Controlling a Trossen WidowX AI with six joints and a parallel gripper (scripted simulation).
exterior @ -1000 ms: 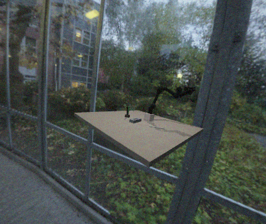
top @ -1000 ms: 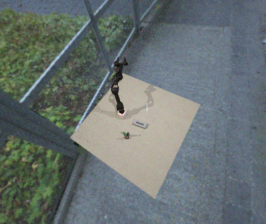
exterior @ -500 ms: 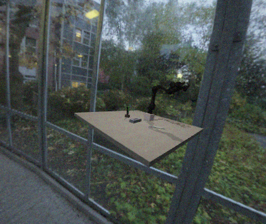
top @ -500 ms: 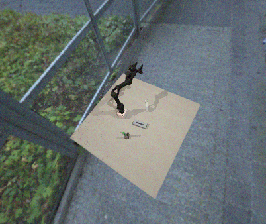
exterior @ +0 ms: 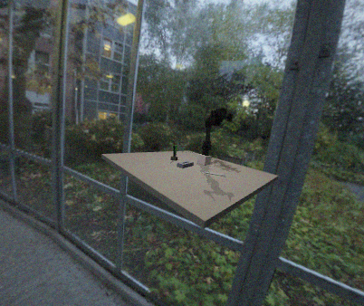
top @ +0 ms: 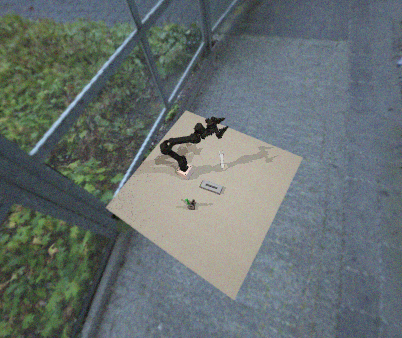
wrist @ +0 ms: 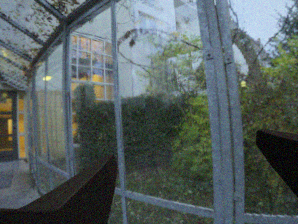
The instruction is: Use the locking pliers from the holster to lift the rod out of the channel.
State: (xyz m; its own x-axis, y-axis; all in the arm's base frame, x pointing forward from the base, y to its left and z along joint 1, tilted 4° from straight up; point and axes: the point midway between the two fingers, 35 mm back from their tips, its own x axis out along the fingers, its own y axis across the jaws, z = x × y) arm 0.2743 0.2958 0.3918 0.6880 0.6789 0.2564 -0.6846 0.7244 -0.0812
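Now: the dark holster 5 cm behind my gripper tip, 55 cm to the right of it and 52 cm below it. Also, from my gripper tip: grey block: 2 cm ahead, 32 cm to the right, 51 cm below; then white bar: 6 cm behind, 52 cm below; then dark rod: 2 cm ahead, 32 cm to the right, 52 cm below.
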